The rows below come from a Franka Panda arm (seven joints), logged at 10 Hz.
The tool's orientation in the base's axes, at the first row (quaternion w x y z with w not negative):
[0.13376 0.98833 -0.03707 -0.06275]
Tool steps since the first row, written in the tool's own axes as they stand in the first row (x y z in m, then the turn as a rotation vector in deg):
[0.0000 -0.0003 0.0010 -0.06 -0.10 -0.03]
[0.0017 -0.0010 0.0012 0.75 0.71 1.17]
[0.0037 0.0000 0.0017 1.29 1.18 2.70]
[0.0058 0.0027 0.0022 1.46 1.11 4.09]
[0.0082 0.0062 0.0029 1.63 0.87 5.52]
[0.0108 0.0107 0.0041 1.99 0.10 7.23]
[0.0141 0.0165 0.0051 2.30 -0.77 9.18]
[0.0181 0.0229 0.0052 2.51 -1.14 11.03]
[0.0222 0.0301 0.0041 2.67 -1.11 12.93]
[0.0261 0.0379 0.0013 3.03 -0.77 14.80]
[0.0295 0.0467 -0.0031 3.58 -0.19 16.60]
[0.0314 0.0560 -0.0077 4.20 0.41 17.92]
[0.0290 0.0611 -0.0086 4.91 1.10 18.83]
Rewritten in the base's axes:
[-0.0001 0.0000 -0.0010 -0.05 0.11 0.01]
[0.0016 0.0005 -0.0016 0.55 -1.05 -1.01]
[0.0034 -0.0008 -0.0020 0.85 -1.95 -2.41]
[0.0053 -0.0037 -0.0020 0.83 -2.26 -3.78]
[0.0074 -0.0075 -0.0020 0.82 -2.42 -5.23]
[0.0095 -0.0123 -0.0023 0.99 -2.15 -7.11]
[0.0123 -0.0185 -0.0020 1.09 -1.85 -9.25]
[0.0159 -0.0250 -0.0009 1.07 -1.99 -11.14]
[0.0197 -0.0320 0.0016 0.97 -2.53 -12.97]
[0.0235 -0.0391 0.0060 1.06 -3.38 -14.71]
[0.0270 -0.0468 0.0122 1.33 -4.45 -16.33]
[0.0289 -0.0547 0.0188 1.73 -5.43 -17.51]
[0.0264 -0.0591 0.0214 2.27 -6.39 -18.27]

